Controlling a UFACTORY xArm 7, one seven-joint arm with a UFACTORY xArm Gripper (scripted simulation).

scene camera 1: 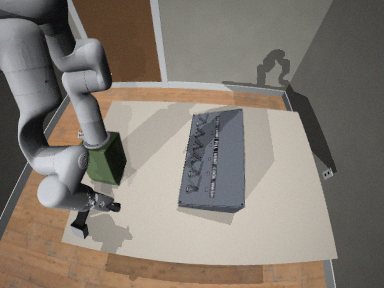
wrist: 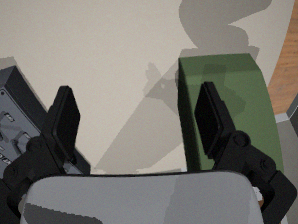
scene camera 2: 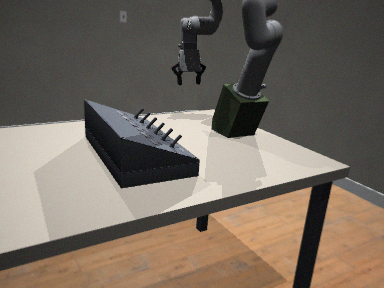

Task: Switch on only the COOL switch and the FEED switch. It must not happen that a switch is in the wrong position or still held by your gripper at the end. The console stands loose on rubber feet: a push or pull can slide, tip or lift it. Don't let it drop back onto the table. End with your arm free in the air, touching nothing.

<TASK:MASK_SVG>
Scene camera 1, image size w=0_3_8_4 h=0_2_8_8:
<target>my gripper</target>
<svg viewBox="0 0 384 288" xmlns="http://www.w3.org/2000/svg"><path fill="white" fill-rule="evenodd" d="M93 189L97 204L95 206L92 205L86 211L78 212L76 220L71 224L73 235L84 240L89 234L87 224L85 224L89 209L109 212L110 210L118 212L121 209L121 204L114 203L112 197L95 192Z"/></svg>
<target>console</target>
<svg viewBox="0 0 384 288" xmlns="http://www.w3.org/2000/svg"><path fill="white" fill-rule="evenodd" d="M243 109L193 115L178 199L179 206L227 213L236 213L245 208Z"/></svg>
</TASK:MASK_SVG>
